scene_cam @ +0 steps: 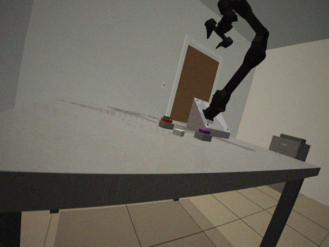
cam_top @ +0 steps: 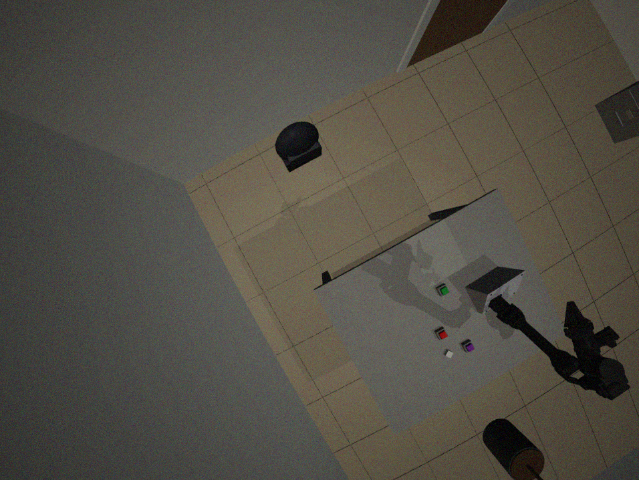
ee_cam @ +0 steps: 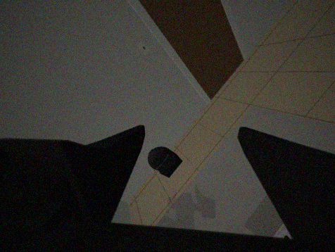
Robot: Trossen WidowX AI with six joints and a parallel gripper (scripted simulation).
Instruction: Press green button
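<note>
Right now the green button is 51 cm below my gripper tip, 17 cm ahead of it and 2 cm to the right of it. Round my gripper tip: small white block (53 cm below, 30 cm to the left, 28 cm ahead); red button (51 cm below, 27 cm ahead, 18 cm to the left); purple button (51 cm below, 32 cm to the left, 17 cm ahead).
</note>
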